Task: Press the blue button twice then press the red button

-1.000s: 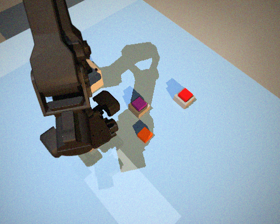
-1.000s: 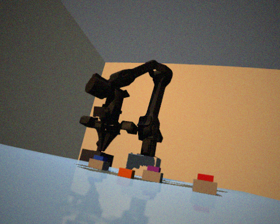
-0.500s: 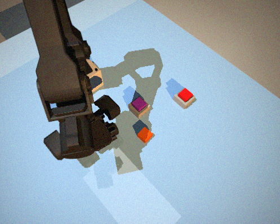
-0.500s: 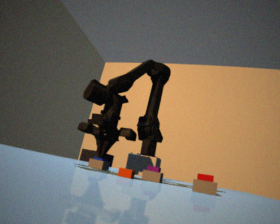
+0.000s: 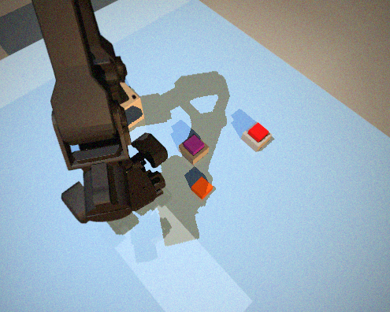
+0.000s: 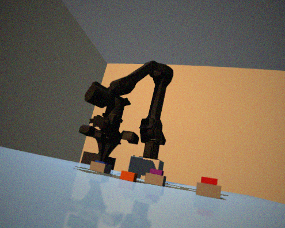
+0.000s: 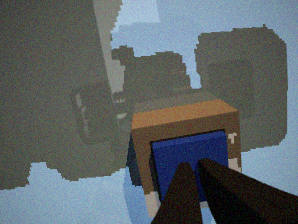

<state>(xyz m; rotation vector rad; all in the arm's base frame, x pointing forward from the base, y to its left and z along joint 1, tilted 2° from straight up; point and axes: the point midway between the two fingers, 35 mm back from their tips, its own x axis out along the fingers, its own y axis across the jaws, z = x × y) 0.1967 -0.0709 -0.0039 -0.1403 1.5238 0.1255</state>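
Now: gripper tip 1 cm above the blue button. Also, from my gripper tip: purple button: 17 cm to the left, 2 cm behind; then orange block: 14 cm to the left, 7 cm ahead, 2 cm below; then red button: 31 cm to the left, 3 cm ahead.
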